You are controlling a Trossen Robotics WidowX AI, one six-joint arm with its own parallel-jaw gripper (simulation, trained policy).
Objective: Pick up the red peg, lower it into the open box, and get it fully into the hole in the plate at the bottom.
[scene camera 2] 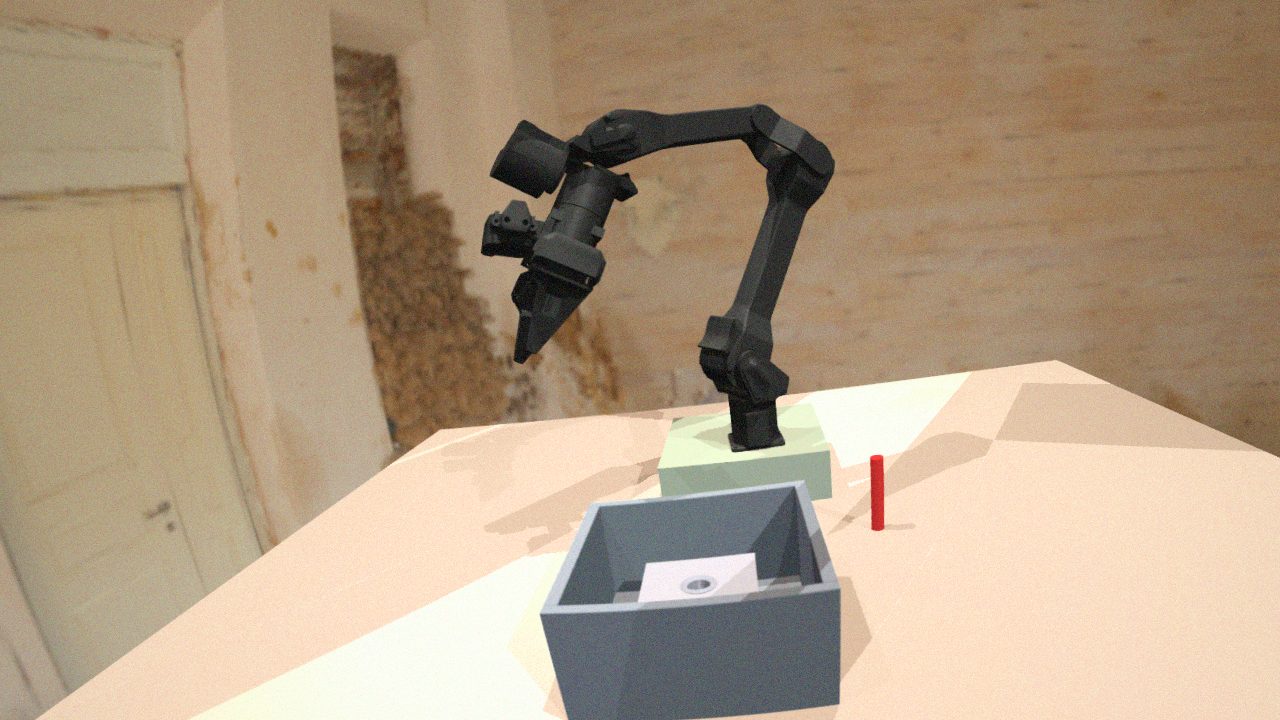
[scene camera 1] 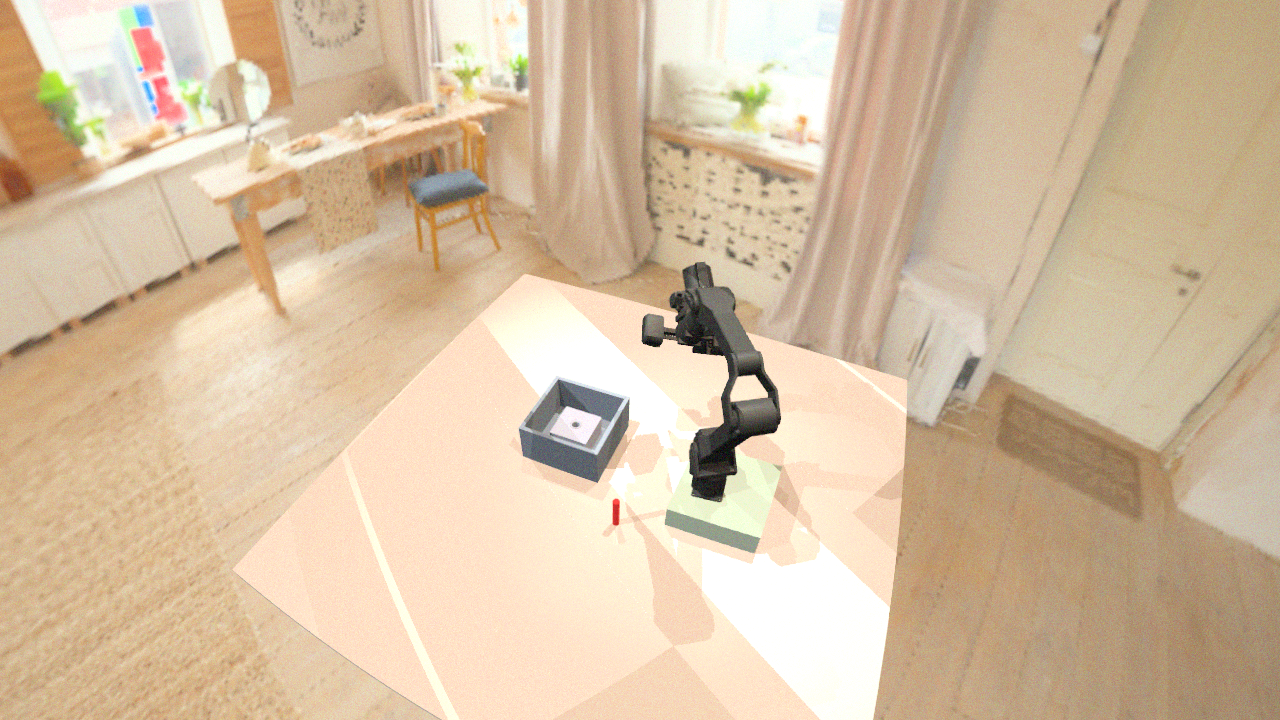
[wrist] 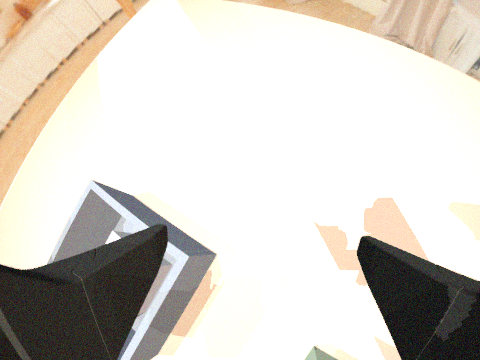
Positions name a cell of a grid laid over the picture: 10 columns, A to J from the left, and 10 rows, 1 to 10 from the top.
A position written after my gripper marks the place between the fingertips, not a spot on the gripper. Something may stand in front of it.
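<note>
Scene camera 2 shows a white plate (scene camera 2: F9), a grey box (scene camera 2: G9), a red peg (scene camera 2: G7) and my gripper (scene camera 2: E5). Visible in scene camera 1: my gripper (scene camera 1: F5), the white plate (scene camera 1: E6) and the grey box (scene camera 1: E7). The wrist view shows my gripper (wrist: F7). The red peg is out of frame in the wrist view.
</note>
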